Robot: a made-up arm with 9 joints. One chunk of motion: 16 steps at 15 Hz.
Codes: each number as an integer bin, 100 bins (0 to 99) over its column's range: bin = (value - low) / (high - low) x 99, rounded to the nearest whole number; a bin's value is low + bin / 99 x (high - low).
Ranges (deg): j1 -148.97..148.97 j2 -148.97..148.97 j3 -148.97..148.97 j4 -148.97..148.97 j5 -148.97..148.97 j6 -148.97..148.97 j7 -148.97..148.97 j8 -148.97..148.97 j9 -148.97..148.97
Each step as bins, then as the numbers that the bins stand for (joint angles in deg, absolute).
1 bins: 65 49 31 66 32 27 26 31 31
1 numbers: 46.65 -1.50 -55.68 49.66 -52.67 -67.71 -70.72 -55.68 -55.68
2 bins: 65 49 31 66 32 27 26 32 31
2 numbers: 46.65 -1.50 -55.68 49.66 -52.67 -67.71 -70.72 -52.67 -55.68
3 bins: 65 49 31 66 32 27 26 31 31
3 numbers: 46.65 -1.50 -55.68 49.66 -52.67 -67.71 -70.72 -55.68 -55.68
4 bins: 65 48 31 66 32 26 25 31 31
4 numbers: 46.65 -4.51 -55.68 49.66 -52.67 -70.72 -73.73 -55.68 -55.68
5 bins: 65 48 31 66 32 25 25 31 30
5 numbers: 46.65 -4.51 -55.68 49.66 -52.67 -73.73 -73.73 -55.68 -58.69
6 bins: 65 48 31 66 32 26 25 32 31
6 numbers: 46.65 -4.51 -55.68 49.66 -52.67 -70.72 -73.73 -52.67 -55.68
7 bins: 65 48 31 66 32 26 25 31 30
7 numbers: 46.65 -4.51 -55.68 49.66 -52.67 -70.72 -73.73 -55.68 -58.69
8 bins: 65 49 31 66 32 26 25 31 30
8 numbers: 46.65 -1.50 -55.68 49.66 -52.67 -70.72 -73.73 -55.68 -58.69
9 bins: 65 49 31 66 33 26 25 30 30
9 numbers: 46.65 -1.50 -55.68 49.66 -49.66 -70.72 -73.73 -58.69 -58.69
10 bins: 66 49 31 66 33 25 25 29 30
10 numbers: 49.66 -1.50 -55.68 49.66 -49.66 -73.73 -73.73 -61.69 -58.69
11 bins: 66 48 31 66 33 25 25 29 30
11 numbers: 49.66 -4.51 -55.68 49.66 -49.66 -73.73 -73.73 -61.69 -58.69
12 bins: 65 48 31 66 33 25 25 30 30
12 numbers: 46.65 -4.51 -55.68 49.66 -49.66 -73.73 -73.73 -58.69 -58.69
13 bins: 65 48 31 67 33 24 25 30 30
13 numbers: 46.65 -4.51 -55.68 52.67 -49.66 -76.74 -73.73 -58.69 -58.69
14 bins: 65 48 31 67 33 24 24 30 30
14 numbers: 46.65 -4.51 -55.68 52.67 -49.66 -76.74 -76.74 -58.69 -58.69
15 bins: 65 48 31 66 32 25 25 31 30
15 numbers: 46.65 -4.51 -55.68 49.66 -52.67 -73.73 -73.73 -55.68 -58.69
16 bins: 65 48 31 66 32 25 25 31 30
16 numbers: 46.65 -4.51 -55.68 49.66 -52.67 -73.73 -73.73 -55.68 -58.69
